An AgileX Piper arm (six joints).
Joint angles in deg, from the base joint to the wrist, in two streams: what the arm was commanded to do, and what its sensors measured. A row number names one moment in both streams.
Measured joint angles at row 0:
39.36 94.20 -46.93 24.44 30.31 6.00
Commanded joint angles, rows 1 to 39:
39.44 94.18 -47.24 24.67 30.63 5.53
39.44 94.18 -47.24 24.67 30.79 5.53
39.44 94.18 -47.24 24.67 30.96 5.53
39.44 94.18 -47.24 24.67 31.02 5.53
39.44 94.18 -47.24 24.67 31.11 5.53
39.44 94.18 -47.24 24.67 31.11 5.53
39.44 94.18 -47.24 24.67 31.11 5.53
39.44 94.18 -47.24 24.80 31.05 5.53
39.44 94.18 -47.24 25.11 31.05 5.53
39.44 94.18 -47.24 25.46 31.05 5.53
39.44 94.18 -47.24 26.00 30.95 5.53
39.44 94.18 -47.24 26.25 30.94 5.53
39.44 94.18 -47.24 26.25 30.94 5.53
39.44 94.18 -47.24 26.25 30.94 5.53
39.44 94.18 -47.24 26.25 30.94 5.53
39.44 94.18 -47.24 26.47 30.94 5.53
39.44 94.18 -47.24 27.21 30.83 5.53
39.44 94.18 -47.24 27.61 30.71 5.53
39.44 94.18 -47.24 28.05 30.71 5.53
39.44 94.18 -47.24 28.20 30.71 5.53
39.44 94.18 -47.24 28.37 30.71 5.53
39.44 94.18 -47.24 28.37 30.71 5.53
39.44 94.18 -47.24 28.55 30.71 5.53
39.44 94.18 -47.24 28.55 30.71 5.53
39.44 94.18 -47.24 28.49 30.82 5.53
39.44 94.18 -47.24 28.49 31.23 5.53
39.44 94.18 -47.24 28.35 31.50 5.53
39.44 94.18 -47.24 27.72 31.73 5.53
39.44 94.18 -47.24 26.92 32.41 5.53
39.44 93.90 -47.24 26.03 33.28 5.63
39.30 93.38 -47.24 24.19 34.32 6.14
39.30 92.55 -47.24 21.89 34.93 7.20
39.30 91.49 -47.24 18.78 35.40 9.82
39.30 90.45 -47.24 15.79 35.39 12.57
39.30 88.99 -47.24 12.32 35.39 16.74
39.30 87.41 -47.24 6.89 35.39 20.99
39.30 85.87 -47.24 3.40 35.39 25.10
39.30 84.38 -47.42 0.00 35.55 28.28
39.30 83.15 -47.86 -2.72 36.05 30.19
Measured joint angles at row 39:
39.36 88.49 -46.93 10.12 35.08 19.06
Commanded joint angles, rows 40 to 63:
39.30 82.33 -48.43 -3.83 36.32 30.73
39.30 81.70 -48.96 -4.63 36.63 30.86
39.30 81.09 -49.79 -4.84 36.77 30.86
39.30 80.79 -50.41 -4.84 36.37 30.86
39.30 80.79 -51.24 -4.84 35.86 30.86
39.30 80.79 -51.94 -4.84 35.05 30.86
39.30 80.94 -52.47 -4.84 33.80 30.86
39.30 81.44 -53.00 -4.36 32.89 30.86
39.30 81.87 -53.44 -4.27 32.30 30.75
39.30 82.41 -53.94 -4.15 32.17 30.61
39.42 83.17 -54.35 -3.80 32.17 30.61
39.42 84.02 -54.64 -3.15 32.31 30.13
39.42 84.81 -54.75 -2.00 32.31 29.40
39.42 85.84 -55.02 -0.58 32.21 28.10
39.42 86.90 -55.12 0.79 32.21 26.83
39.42 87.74 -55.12 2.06 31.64 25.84
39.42 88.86 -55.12 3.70 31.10 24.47
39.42 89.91 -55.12 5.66 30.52 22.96
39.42 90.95 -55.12 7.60 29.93 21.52
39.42 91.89 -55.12 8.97 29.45 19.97
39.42 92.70 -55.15 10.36 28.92 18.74
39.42 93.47 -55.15 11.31 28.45 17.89
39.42 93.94 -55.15 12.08 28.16 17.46
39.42 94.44 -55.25 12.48 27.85 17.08
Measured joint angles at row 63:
39.36 92.28 -54.73 8.97 29.97 20.61
